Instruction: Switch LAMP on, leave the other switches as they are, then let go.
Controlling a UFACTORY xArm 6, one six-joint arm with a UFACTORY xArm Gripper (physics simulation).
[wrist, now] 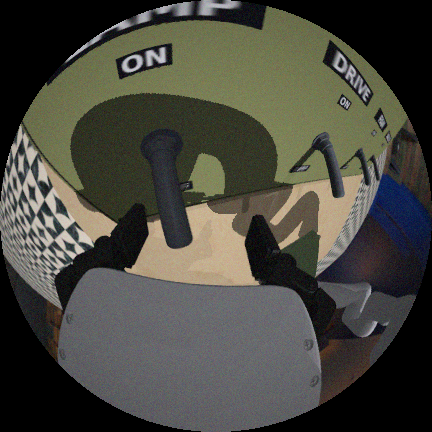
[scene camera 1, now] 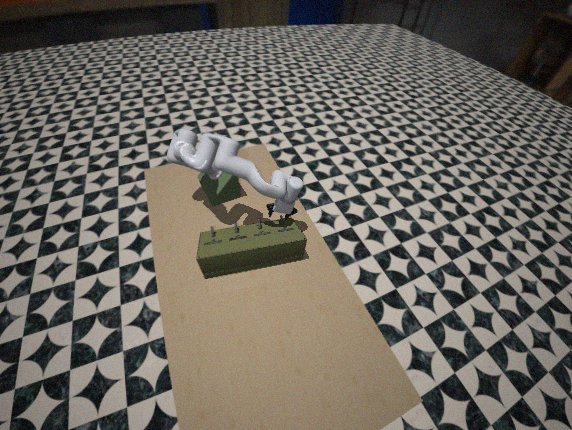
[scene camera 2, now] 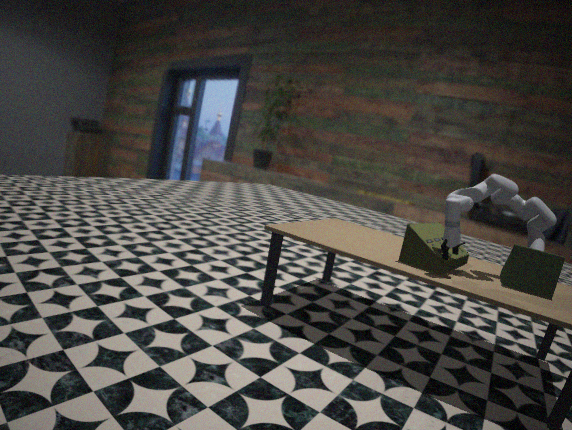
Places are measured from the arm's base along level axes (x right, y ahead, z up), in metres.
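Where they show: gripper, between the fingertips: (wrist: 196, 223) (scene camera 1: 277, 216) (scene camera 2: 450, 256); arm's base, origin of its link: (scene camera 1: 216, 169) (scene camera 2: 534, 263).
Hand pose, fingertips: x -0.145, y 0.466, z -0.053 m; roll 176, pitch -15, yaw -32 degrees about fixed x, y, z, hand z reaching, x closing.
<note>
Each offset is from my fingertips to the centre of the thing. "spot": to the spot under its first point. Level surfaces: height alone.
The olive switch box @[dx +0.206, dy +0.073, dz -0.019 m] (scene camera 1: 252, 252) (scene camera 2: 416, 247) (wrist: 225, 60) stands on the table with a row of dark levers. The LAMP lever @[dx +0.006, dy +0.046, dz +0.028 m] (wrist: 170, 195) is nearest the gripper in the wrist view; it slants away from its ON label @[spot: dx +0.026, dy +0.101, dz +0.032 m] (wrist: 144, 60) and partly covers the small label at its other end. My gripper (scene camera 1: 281, 214) (scene camera 2: 450, 250) (wrist: 196, 223) is open, with the LAMP lever's end between the spread fingers, closer to the left finger in the wrist view and apart from both. The DRIVE lever @[dx +0.119, dy +0.006, dz +0.028 m] (wrist: 334, 170) also slants away from its ON label (wrist: 345, 102).
Two more levers stand beyond DRIVE, small in the wrist view. A dark green block (scene camera 1: 220, 192) (scene camera 2: 532, 272) (wrist: 307, 254) stands on the wooden table @[dz -0.087 m] (scene camera 1: 285, 340) (scene camera 2: 325, 232) near the arm's base. The arm's shadow falls across the box.
</note>
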